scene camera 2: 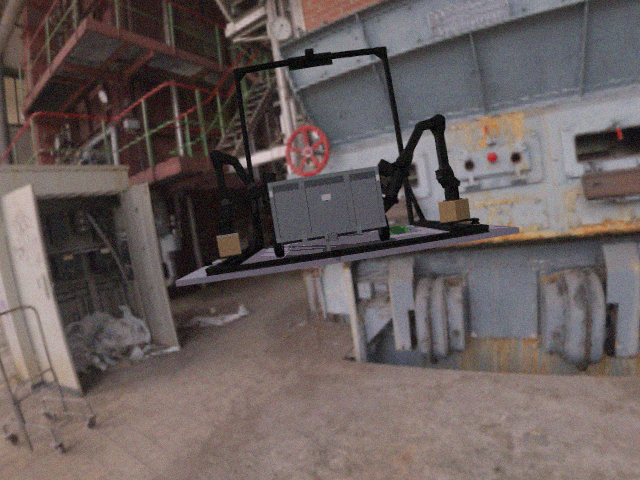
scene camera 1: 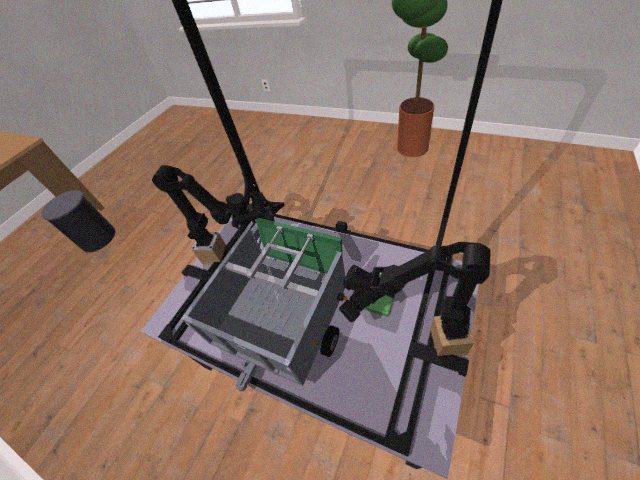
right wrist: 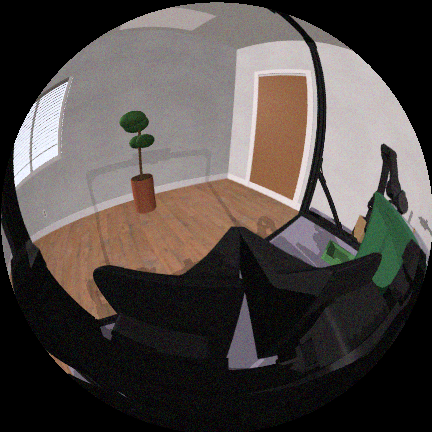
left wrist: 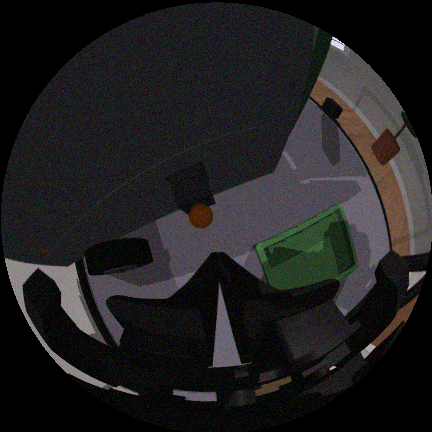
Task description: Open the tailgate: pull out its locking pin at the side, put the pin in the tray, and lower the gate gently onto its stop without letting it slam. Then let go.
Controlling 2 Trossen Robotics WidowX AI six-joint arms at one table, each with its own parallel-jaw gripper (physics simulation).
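Frame: origin at the left arm's base, x down, y left, z ahead, level; metres.
Where they show: left gripper, fingertip midpoint: [scene camera 1: 352, 303] [left wrist: 217, 257]; right gripper, fingertip midpoint: [scene camera 1: 284, 203] [right wrist: 236, 233]; left arm's base, link origin: [scene camera 2: 452, 200] [scene camera 1: 453, 329]; right arm's base, link origin: [scene camera 2: 226, 234] [scene camera 1: 204, 240].
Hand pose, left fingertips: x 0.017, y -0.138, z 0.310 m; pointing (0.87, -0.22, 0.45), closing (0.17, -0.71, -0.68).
Things, the pixels of their top centre, and the offset from my left fingertips. "spot": a spot on its surface instead.
- dark bracket, surface spot: [left wrist: 192, 186] spot: dy -0.023, dx -0.028, dz +0.036 m
- green tray, top centre: [left wrist: 319, 259] [right wrist: 341, 255] [scene camera 1: 378, 292] [scene camera 2: 393, 227] dy -0.076, dx +0.078, dz -0.106 m
- black wheel, top centre: [left wrist: 90, 259] [scene camera 1: 328, 335] dy +0.110, dx -0.004, dz +0.094 m
- drawbar, top centre: [scene camera 1: 243, 377] dy +0.219, dx +0.018, dz +0.383 m
The green tailgate [scene camera 1: 328, 254] [right wrist: 384, 235] stands upright at the back of the grey trailer [scene camera 1: 319, 322] [scene camera 2: 325, 204]. The pin's orange knob [left wrist: 201, 216] [scene camera 1: 344, 298] shows beside a dark bracket [left wrist: 192, 186] on the trailer's side; its shaft is hidden. My left gripper [left wrist: 217, 257] [scene camera 1: 350, 308] is shut and empty, its tips just short of the knob in the left wrist view. The green tray [left wrist: 299, 224] [scene camera 1: 381, 305] [right wrist: 337, 250] lies beside the trailer; no pin shows in it. My right gripper [right wrist: 236, 233] [scene camera 1: 280, 206] is shut and empty, near the tailgate's left end in scene camera 1.
Pale rails [scene camera 1: 294, 251] cross the trailer bed near the tailgate. A black wheel [scene camera 1: 329, 341] [left wrist: 120, 255] stands at the trailer's side. A drawbar [scene camera 1: 246, 376] projects at the front. Black frame posts [scene camera 1: 219, 100] [scene camera 1: 467, 121] rise behind the trailer.
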